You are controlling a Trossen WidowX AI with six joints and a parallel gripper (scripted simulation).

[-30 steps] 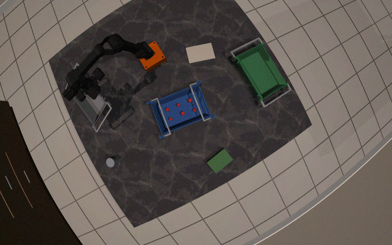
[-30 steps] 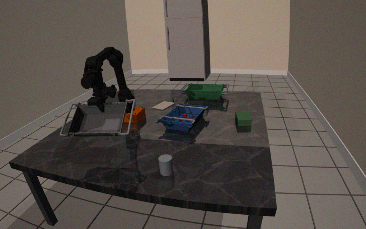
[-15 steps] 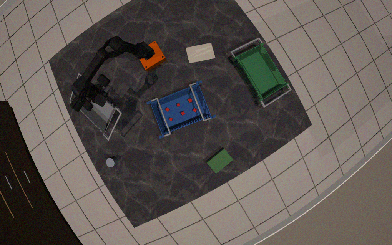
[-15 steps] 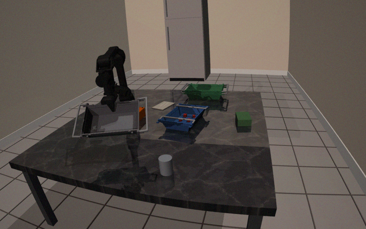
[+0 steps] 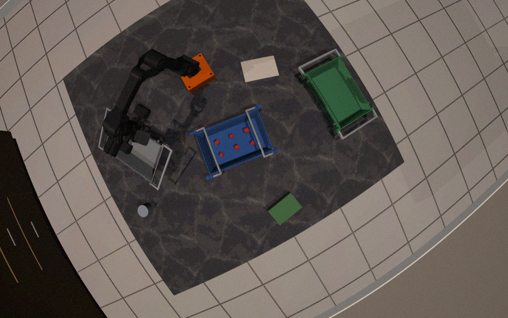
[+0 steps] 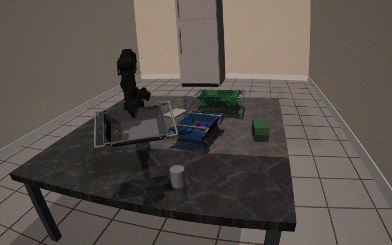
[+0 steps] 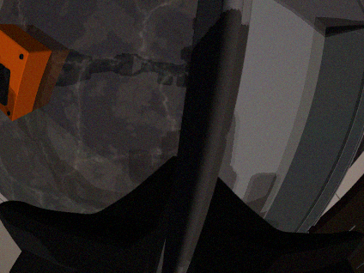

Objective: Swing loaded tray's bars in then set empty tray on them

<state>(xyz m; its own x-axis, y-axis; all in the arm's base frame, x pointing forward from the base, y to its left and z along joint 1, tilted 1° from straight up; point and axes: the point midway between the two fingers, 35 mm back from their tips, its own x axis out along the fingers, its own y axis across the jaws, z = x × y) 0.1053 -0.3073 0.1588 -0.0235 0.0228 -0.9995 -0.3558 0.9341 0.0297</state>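
The grey tray lies 30 mm ahead of my gripper tip, 80 mm to the right of it and 10 mm below it. The rest, counted from my gripper tip: green block: 610 mm ahead, 240 mm to the left, 160 mm below; grey cylinder: 240 mm ahead, 250 mm to the right, 150 mm below; beige sheet: 80 mm ahead, 540 mm to the left, 180 mm below.
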